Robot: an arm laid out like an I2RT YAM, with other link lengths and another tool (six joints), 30 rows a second.
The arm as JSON. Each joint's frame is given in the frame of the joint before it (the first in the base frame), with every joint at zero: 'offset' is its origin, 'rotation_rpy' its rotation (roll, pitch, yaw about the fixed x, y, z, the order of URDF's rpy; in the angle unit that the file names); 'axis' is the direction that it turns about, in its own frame. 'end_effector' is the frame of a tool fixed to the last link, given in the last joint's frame.
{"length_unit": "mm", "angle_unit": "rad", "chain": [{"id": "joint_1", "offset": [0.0, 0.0, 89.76], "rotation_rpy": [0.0, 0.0, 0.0], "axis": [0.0, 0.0, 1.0]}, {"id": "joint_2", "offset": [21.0, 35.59, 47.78], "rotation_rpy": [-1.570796, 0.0, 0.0], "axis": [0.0, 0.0, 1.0]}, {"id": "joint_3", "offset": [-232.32, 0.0, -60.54], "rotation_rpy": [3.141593, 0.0, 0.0], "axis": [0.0, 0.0, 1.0]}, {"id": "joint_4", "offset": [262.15, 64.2, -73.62], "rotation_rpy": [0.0, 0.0, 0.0], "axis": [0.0, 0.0, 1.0]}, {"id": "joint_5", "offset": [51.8, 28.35, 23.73], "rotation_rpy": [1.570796, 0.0, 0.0], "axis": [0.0, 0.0, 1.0]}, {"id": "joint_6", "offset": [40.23, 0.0, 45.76], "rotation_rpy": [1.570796, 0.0, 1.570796], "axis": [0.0, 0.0, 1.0]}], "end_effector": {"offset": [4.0, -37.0, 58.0], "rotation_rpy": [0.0, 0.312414, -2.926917]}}
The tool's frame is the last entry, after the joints.
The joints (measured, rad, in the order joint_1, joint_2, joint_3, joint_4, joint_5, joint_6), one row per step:
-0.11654 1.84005 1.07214 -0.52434 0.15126 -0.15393
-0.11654 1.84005 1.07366 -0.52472 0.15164 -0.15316
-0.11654 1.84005 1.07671 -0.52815 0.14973 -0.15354
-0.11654 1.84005 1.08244 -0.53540 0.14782 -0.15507
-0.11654 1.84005 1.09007 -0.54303 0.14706 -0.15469
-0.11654 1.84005 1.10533 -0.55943 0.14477 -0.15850
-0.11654 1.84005 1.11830 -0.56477 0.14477 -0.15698
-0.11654 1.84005 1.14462 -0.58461 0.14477 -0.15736
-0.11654 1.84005 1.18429 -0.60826 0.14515 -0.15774
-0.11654 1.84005 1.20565 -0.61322 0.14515 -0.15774
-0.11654 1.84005 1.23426 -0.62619 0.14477 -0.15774
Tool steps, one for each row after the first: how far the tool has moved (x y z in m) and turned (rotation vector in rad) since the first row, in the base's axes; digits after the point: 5 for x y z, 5 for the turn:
0.00035 -0.00011 0.00043 -0.00030 -0.00123 -0.00084
0.00074 0.00005 0.00110 0.00147 -0.00100 0.00005
0.00133 0.00022 0.00231 0.00309 0.00057 0.00203
0.00234 0.00017 0.00410 0.00391 0.00042 0.00188
0.00421 0.00031 0.00759 0.00527 0.00197 0.00613
0.00688 -0.00006 0.01115 0.00475 -0.00587 0.00470
0.01095 -0.00052 0.01789 0.00388 -0.01224 0.00508
0.01761 -0.00132 0.02860 0.00151 -0.02803 0.00537
0.02207 -0.00184 0.03497 -0.00044 -0.04432 0.00541
0.02702 -0.00239 0.04319 -0.00194 -0.05989 0.00556

